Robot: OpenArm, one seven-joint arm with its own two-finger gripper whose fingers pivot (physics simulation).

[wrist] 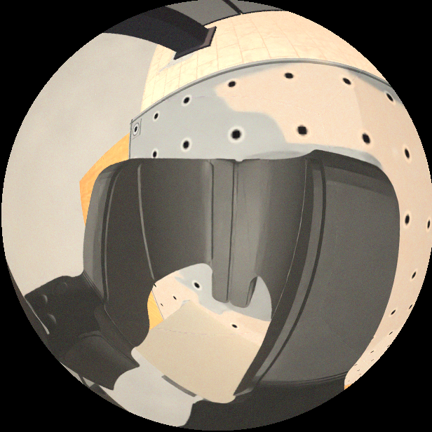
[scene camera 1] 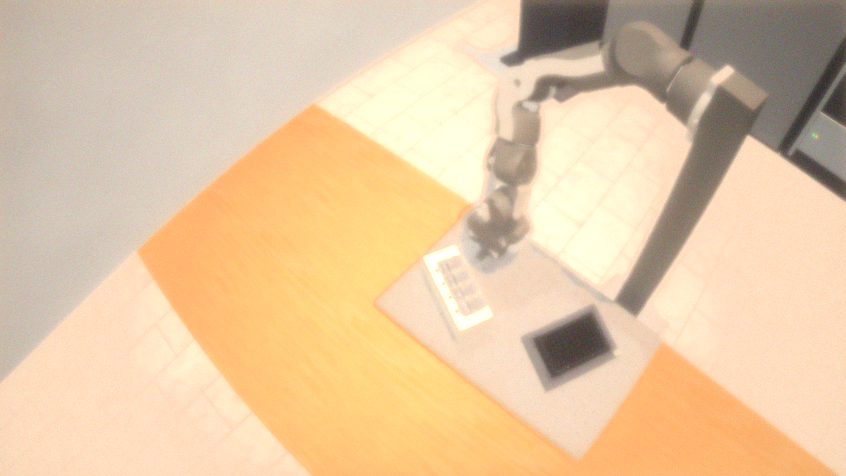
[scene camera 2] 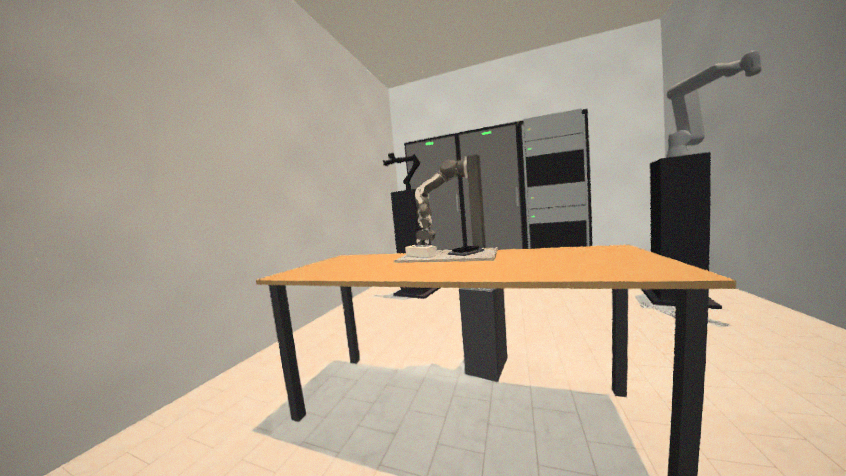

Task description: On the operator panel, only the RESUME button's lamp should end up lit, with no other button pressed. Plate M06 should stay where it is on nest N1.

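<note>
A white box with several grey buttons and small dots beside them, apparently the operator panel (scene camera 1: 472, 320) (scene camera 2: 420, 251), sits on the grey board. The labels are unreadable, and I cannot tell whether any lamp is lit. My gripper (scene camera 1: 486, 255) (scene camera 2: 423, 243) (wrist: 243, 235) is shut with nothing visible between its fingertips, low beside the panel's upper right end in scene camera 1. In the wrist view, a plain beige face (wrist: 202, 345) shows beyond the fingers, apparently the panel. A dark rectangular plate (scene camera 1: 572, 344) lies in a grey frame (scene camera 1: 535, 364); its identity as M06 on N1 cannot be read.
The grey board (scene camera 1: 567, 423) (scene camera 2: 488, 255) (wrist: 260, 117), with holes in the wrist view, lies on the orange table (scene camera 1: 307, 236) (scene camera 2: 562, 266) (wrist: 102, 162). The arm's upright post (scene camera 1: 689, 207) (scene camera 2: 475, 201) stands by the board's edge. Other arms stand on dark pedestals in the background.
</note>
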